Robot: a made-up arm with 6 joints.
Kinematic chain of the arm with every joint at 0, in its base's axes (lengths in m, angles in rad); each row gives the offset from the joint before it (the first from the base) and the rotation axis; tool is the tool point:
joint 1: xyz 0 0 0.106 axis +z
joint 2: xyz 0 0.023 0 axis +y
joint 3: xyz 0 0 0.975 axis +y
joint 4: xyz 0 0 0.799 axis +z
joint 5: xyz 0 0 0 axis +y
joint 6: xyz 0 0 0.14 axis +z
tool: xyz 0 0 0
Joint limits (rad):
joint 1: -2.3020..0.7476
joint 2: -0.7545..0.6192
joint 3: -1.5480..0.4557
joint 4: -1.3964..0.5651
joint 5: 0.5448..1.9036
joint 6: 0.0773..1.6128
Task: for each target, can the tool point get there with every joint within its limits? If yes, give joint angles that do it. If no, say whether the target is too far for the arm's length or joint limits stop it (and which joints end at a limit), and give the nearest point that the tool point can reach.
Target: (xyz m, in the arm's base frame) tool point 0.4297 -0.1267 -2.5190
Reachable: no: too far | nearest point 0.8719 1.0445 0.2119 | short by 3.004 m
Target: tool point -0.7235 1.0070 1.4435
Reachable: yes | joints -0.8910 -0.6409 -0.3677 0.3728 1.1940 0.5645
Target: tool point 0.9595 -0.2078 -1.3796
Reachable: no: joint limits stop it (at a limit: joint 1, joint 2, joint 3, joint 4, joint 5) | nearest point 0.9758 0.9951 0.2481 | short by 2.024 m
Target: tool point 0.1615 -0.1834 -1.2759
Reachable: no: joint limits stop it (at a limit: joint 1, joint 2, joint 3, joint 4, joint 5) | nearest point -0.9642 -0.9600 0.2119 | short by 2.021 m
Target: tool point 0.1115 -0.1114 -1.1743
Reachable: no: joint limits stop it (at a limit: joint 1, joint 2, joint 3, joint 4, joint 5) | nearest point -0.9642 -0.9600 0.2119 | short by 1.949 m
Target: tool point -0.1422 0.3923 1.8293
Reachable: yes | joints -1.3299 0.0331 -0.6894 -0.5813 1.0706 0.3301
